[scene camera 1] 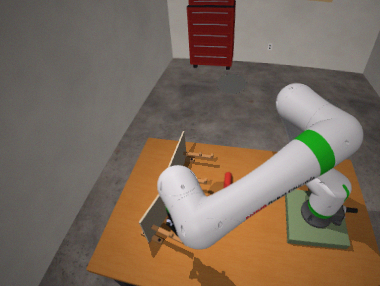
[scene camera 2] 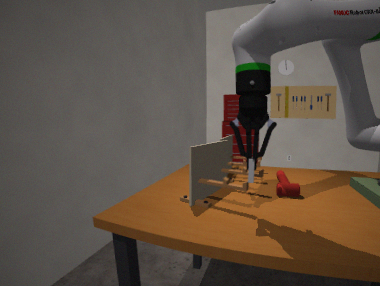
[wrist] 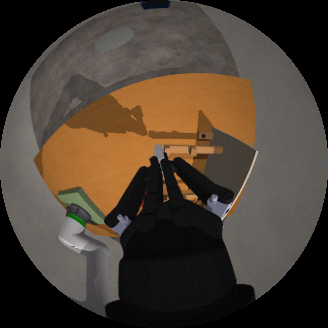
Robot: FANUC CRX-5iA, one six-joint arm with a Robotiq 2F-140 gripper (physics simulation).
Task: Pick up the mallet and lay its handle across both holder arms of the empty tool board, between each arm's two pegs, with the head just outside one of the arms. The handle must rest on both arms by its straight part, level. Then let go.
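Where they show: gripper, fingertip midpoint: (scene camera 2: 250, 181) (wrist: 158, 149); arm's base, origin of the base link: (scene camera 1: 316, 213) (wrist: 80, 211).
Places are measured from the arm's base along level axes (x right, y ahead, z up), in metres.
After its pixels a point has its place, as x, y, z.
Observation:
The red mallet (scene camera 1: 228, 178) {0.158, 0.424, 0.000} (scene camera 2: 288, 190) {-0.071, 0.426, -0.010} lies on the table to the right of the tool boards; its head faces scene camera 2. In scene view 1 the robot arm hides most of it. The near tool board (scene camera 1: 152, 218) {-0.162, 0.717, 0.083} (scene camera 2: 209, 172) {-0.116, 0.703, 0.049} (wrist: 229, 162) {-0.163, 0.717, 0.085} stands upright, with its nearest wooden holder arm (scene camera 2: 220, 183) {-0.207, 0.648, 0.041} (wrist: 195, 150) {-0.207, 0.636, 0.059} sticking out level and bearing no tool. My gripper (scene camera 2: 251, 171) {-0.234, 0.557, 0.063} (wrist: 158, 149) {-0.234, 0.557, 0.063} is shut and empty, pointing down, with its fingertips close to that holder arm's outer end. Whether they touch is unclear. The gripper is mostly hidden in scene view 1.
A second board (scene camera 1: 177, 150) {0.185, 0.682, 0.141} with holder arms stands further back on the wooden table (scene camera 1: 117, 250) {-0.287, 0.867, -0.038} (scene camera 2: 150, 220) {-0.350, 0.811, -0.038} (wrist: 175, 95) {-0.342, 0.639, -0.038}. The robot's base stands on a green plate (scene camera 1: 295, 231) {-0.101, 0.110, 0.002} (scene camera 2: 367, 189) {-0.027, 0.136, -0.004} on the right. A red tool cabinet (scene camera 1: 211, 37) stands by the wall.

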